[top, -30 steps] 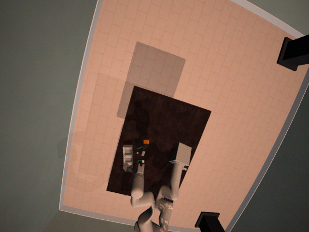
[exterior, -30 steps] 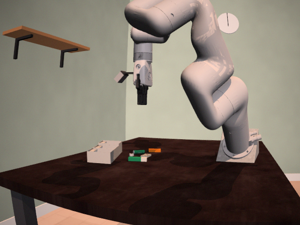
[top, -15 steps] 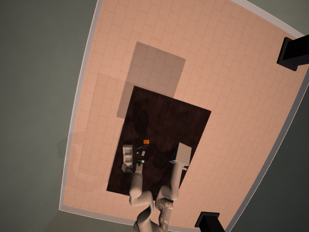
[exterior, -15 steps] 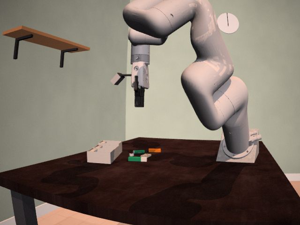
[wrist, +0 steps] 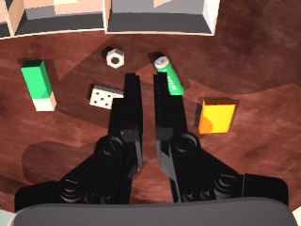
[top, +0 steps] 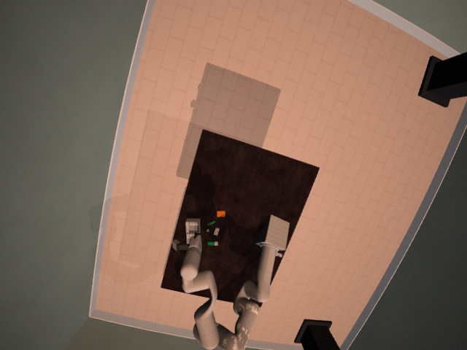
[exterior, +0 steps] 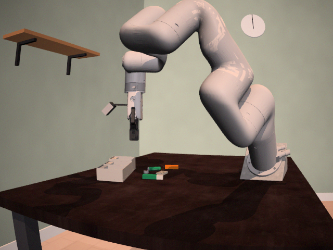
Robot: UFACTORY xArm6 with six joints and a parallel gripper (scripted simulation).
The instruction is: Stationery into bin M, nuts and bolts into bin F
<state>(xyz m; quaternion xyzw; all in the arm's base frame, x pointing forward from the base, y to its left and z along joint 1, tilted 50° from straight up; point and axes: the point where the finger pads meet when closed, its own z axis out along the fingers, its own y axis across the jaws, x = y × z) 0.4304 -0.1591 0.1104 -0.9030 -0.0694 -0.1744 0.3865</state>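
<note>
Now: the pale double bin 110 mm below my hand, 80 mm to the left of it and 30 mm ahead of it. The rest, counted from my hand: cream domino 130 mm below, 110 mm behind, 20 mm to the left; then green cylinder 130 mm below, 60 mm behind, 40 mm to the right; then steel nut 130 mm below, 50 mm behind, 20 mm to the left.
</note>
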